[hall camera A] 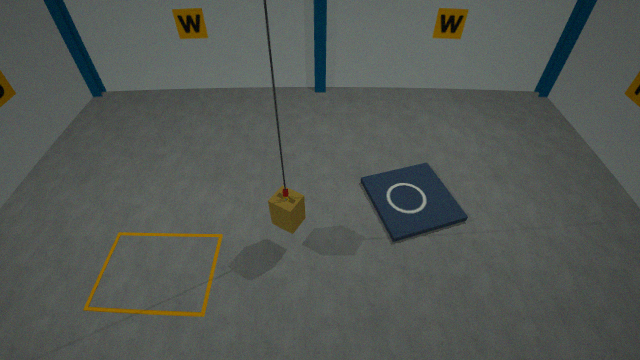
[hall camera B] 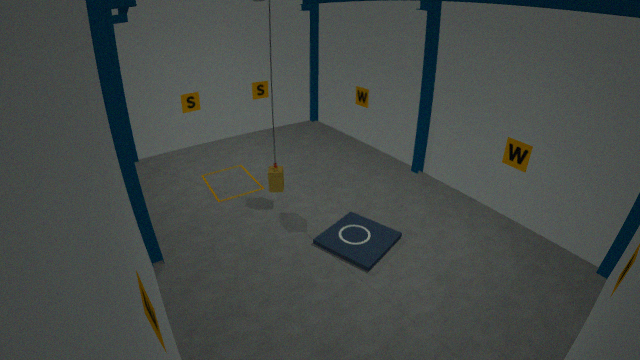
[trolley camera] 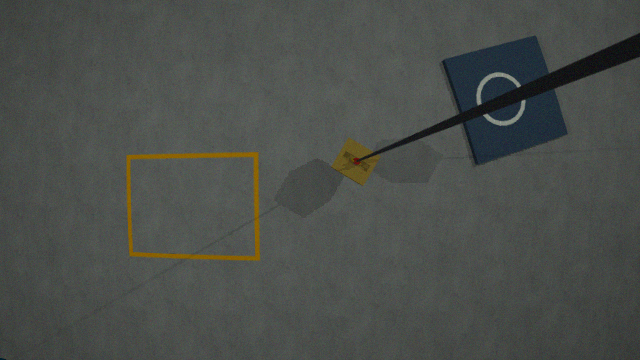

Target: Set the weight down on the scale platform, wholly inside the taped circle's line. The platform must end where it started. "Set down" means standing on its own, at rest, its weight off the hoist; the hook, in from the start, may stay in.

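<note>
The weight, a yellow box (hall camera A: 287, 216) (hall camera B: 276, 182) (trolley camera: 361, 177), hangs upright above the floor, between the marked rectangle and the scale platform. My gripper, the red hook (hall camera A: 285, 192) (hall camera B: 275, 165) (trolley camera: 356, 161), is at the top of the weight and holds it on the chain. The dark blue scale platform (hall camera A: 435, 216) (hall camera B: 370, 256) (trolley camera: 540, 120) lies flat on the floor, right of the weight in all three views. Its white taped circle (hall camera A: 407, 212) (hall camera B: 354, 243) (trolley camera: 479, 98) is vacant; the chain crosses in front of it in the trolley view.
A yellow-orange marked rectangle (hall camera A: 212, 275) (hall camera B: 241, 195) (trolley camera: 257, 205) is on the floor left of the weight. Two shadows lie on the floor below the weight. Blue columns (hall camera A: 320, 47) (hall camera B: 427, 90) stand along the walls, away from the weight.
</note>
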